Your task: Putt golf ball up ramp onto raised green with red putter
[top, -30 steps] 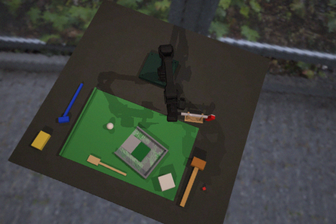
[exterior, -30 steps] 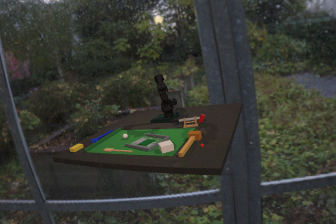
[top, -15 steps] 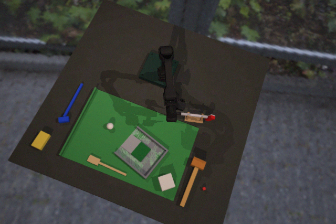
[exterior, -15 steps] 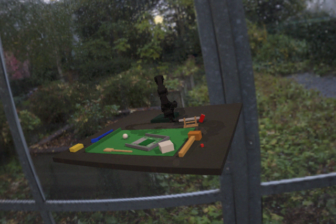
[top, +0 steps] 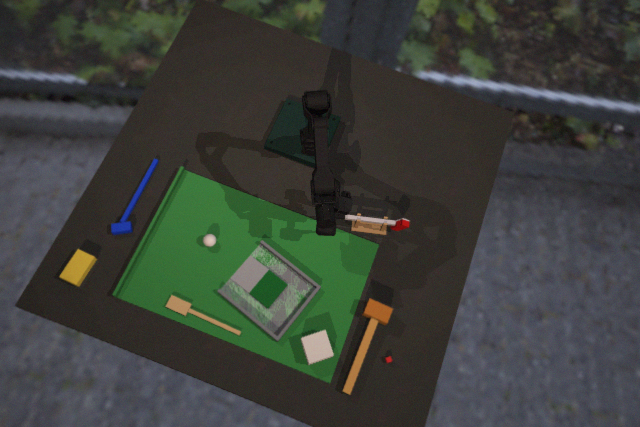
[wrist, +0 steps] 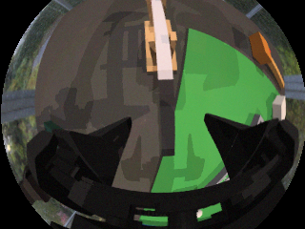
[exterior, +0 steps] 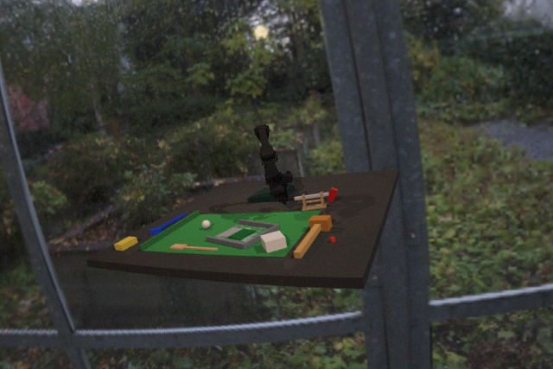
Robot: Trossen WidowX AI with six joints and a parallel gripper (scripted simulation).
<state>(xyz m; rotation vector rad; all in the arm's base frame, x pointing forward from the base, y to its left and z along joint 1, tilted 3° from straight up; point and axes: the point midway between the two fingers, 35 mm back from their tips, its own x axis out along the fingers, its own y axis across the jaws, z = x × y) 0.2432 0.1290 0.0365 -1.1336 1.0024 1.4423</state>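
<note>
Right now my gripper tip is 11 cm to the right of the red putter, 2 cm past it and 1 cm below it. Also, from my gripper tip: white golf ball 37 cm to the right, 18 cm ahead, 3 cm below; wooden rack 13 cm to the left, 2 cm below, 2 cm behind; white cube 42 cm ahead, 6 cm to the left, 2 cm below.
</note>
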